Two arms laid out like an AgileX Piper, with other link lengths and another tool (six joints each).
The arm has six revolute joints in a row. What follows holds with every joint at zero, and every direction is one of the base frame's.
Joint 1 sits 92.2 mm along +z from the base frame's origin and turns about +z.
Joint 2 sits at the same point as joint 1 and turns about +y.
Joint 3 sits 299.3 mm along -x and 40.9 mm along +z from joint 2 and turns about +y.
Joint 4 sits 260.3 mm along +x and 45.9 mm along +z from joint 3 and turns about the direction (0.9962, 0, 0.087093).
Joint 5 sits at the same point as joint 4 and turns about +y.
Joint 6 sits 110.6 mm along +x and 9.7 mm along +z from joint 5 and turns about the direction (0.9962, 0, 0.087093).
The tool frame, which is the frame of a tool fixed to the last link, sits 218.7 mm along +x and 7 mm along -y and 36.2 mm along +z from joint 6; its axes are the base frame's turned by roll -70.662, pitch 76.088 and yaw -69.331 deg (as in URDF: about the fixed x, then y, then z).
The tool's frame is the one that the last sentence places.
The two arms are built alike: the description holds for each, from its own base.
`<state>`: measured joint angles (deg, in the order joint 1, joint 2, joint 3, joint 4, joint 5, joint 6); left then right.
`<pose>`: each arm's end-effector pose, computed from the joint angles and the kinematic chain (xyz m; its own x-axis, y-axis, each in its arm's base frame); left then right.
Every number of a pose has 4 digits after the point.
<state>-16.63 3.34 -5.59 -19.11 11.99 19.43 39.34 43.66 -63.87 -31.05 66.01 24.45</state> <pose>0.2723 -0.1124 0.1998 -0.1416 -0.1794 -0.9735 0.2967 0.9305 -0.2146 0.3202 0.0487 0.2989 -0.4579 -0.4212 -0.7829 -0.3158 0.9003 -0.2997</pose>
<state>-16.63 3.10 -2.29 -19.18 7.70 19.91 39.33 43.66 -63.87 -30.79 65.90 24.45</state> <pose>0.2775 -0.1057 0.1905 -0.1193 -0.1831 -0.9758 0.2784 0.9372 -0.2099 0.3200 0.0501 0.2987 -0.4576 -0.4194 -0.7840 -0.3185 0.9006 -0.2958</pose>
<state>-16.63 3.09 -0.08 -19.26 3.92 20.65 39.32 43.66 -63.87 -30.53 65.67 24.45</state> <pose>0.2811 -0.0995 0.1883 -0.0898 -0.1824 -0.9791 0.2640 0.9436 -0.2000 0.3200 0.0519 0.2990 -0.4556 -0.4173 -0.7863 -0.3215 0.9008 -0.2918</pose>
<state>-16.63 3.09 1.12 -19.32 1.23 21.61 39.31 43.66 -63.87 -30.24 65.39 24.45</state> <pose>0.2830 -0.0950 0.1904 -0.0606 -0.1758 -0.9826 0.2549 0.9490 -0.1855 0.3201 0.0540 0.2994 -0.4531 -0.4150 -0.7890 -0.3250 0.9010 -0.2873</pose>
